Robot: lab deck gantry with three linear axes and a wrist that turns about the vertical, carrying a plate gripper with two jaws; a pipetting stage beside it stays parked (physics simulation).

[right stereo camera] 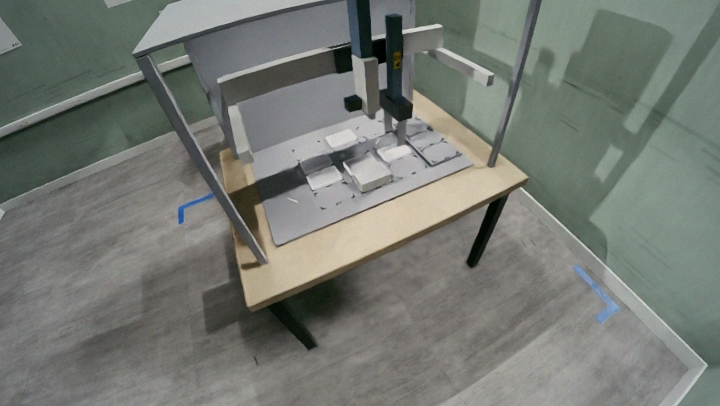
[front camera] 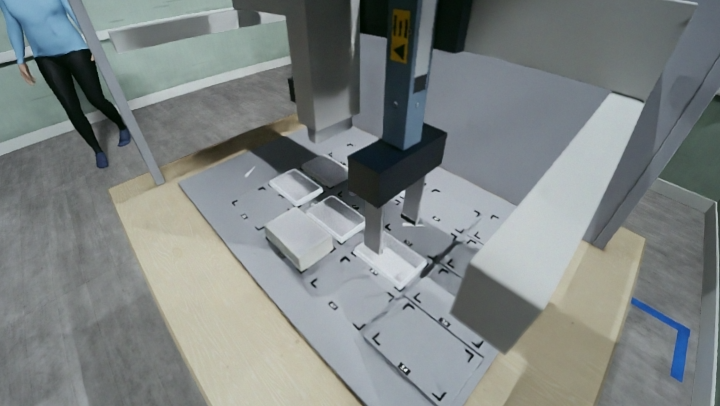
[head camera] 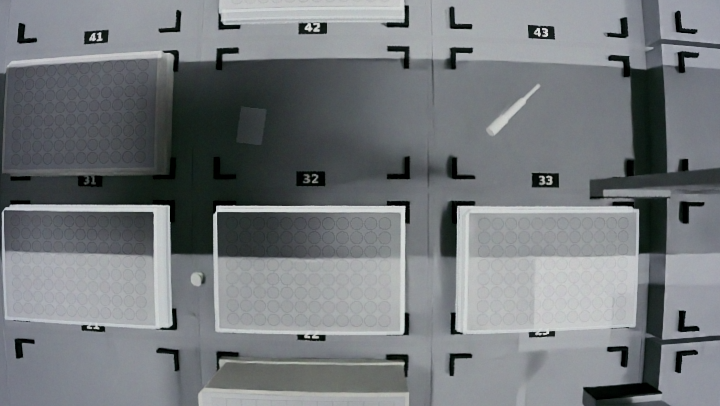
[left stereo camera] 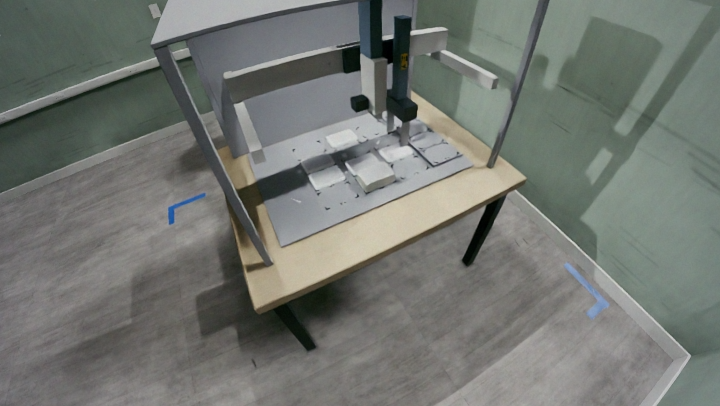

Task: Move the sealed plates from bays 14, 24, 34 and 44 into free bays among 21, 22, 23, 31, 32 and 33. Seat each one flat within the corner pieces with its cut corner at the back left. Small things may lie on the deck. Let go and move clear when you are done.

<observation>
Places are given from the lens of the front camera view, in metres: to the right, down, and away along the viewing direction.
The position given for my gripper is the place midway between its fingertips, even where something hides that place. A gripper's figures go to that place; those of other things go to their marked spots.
my gripper [front camera: 391, 234]: 0.06, 0.06, 0.57
tall white block [front camera: 299, 238]: -0.12, 0.07, 0.60
bay 24 [front camera: 437, 291]: 0.14, 0.16, 0.54
</observation>
